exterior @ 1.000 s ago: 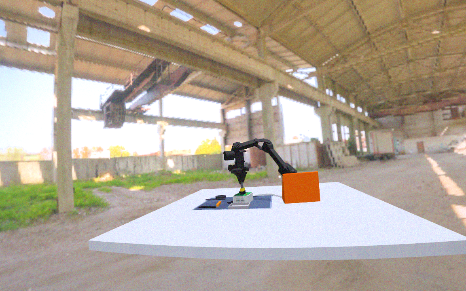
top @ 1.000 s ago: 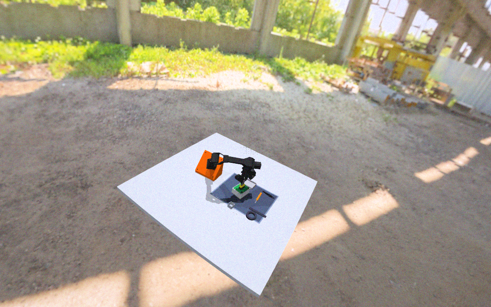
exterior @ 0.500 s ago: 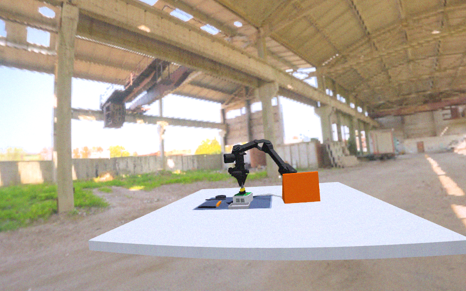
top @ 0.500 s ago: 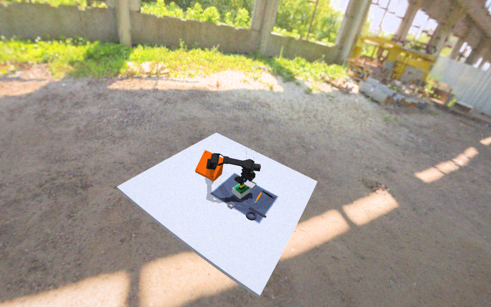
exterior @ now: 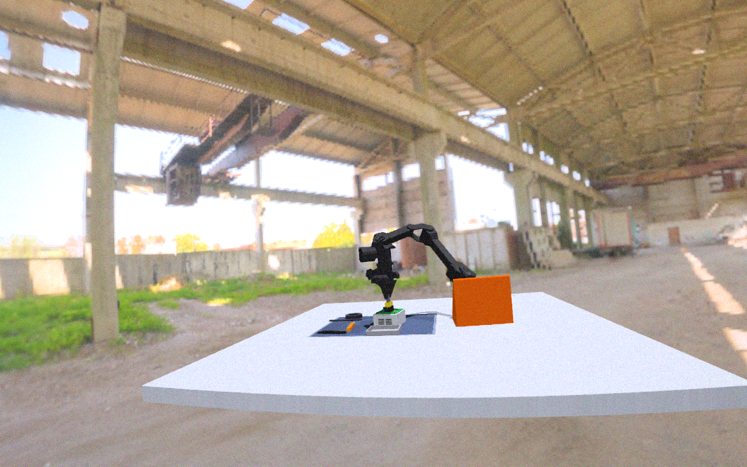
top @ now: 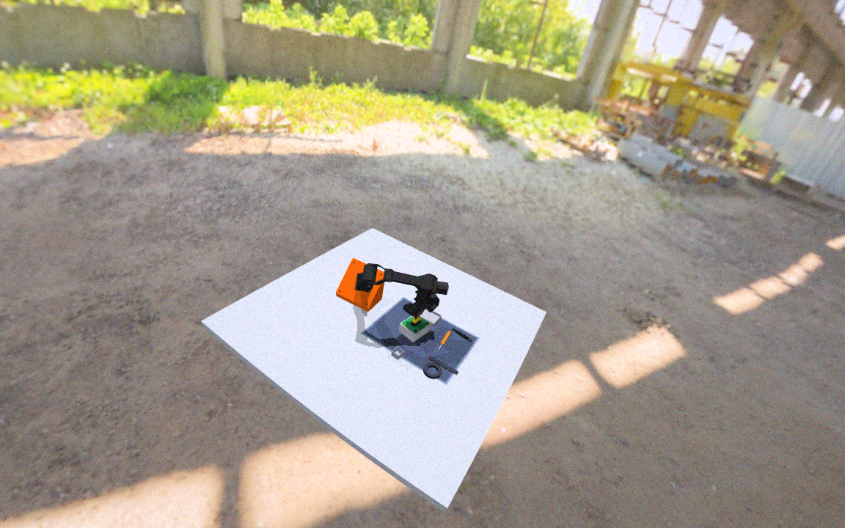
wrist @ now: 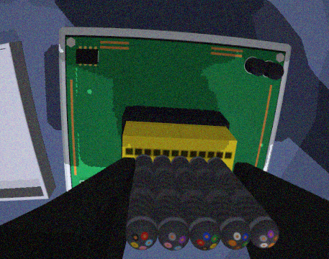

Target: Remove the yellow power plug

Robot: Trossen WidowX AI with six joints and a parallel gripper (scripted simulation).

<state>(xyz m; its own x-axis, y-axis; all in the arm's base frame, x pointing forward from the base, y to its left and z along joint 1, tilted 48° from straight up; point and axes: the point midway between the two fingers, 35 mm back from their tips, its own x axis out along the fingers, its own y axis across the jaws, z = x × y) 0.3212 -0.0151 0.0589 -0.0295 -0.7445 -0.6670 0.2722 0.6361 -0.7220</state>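
Right now my gripper tip is 2 cm above the yellow power plug. Also, from my gripper tip: dark mat: 10 cm below, 5 cm ahead; black rod: 21 cm ahead, 12 cm to the right, 10 cm below.
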